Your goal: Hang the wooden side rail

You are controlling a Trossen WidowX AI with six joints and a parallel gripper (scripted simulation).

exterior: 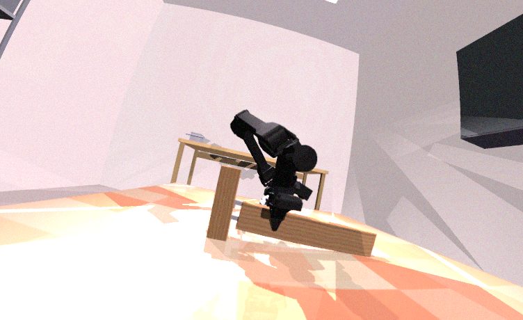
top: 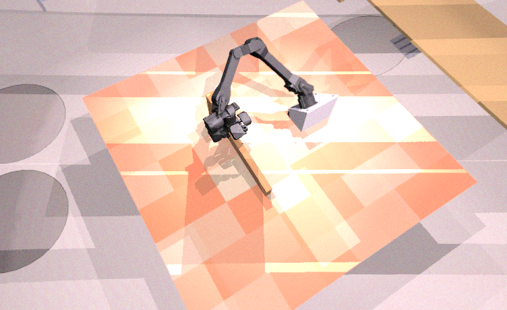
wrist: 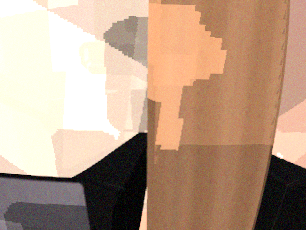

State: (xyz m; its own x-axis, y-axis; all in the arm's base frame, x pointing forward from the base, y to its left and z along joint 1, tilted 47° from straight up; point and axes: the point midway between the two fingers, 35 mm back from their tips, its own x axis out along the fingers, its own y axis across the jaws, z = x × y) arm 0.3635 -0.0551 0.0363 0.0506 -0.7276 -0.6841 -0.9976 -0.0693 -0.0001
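Now: gripper tip 1 cm short of the headboard post, 14 cm to the left of it and 4 cm below it.
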